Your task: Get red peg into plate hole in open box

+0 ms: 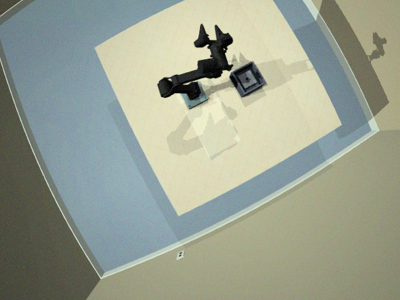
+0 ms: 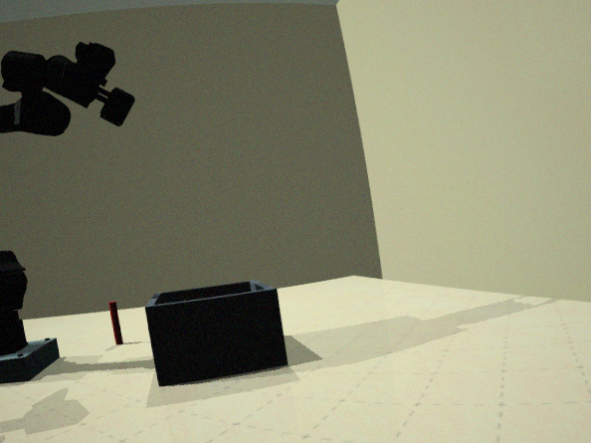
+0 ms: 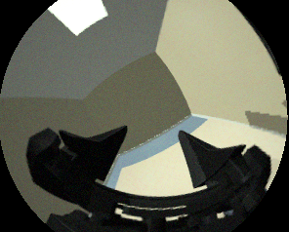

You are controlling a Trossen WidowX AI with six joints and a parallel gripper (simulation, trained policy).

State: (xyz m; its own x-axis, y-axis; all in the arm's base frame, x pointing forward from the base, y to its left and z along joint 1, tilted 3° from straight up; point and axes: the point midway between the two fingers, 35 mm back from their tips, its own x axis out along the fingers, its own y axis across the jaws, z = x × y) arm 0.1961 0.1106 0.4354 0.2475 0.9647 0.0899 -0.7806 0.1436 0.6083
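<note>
The red peg is 10 mm behind my gripper tip, 30 mm to the right of it and 440 mm below it. Also, from my gripper tip: grey plate (160 mm ahead, 240 mm to the right, 430 mm below); dark box (160 mm ahead, 240 mm to the right, 450 mm below).
</note>
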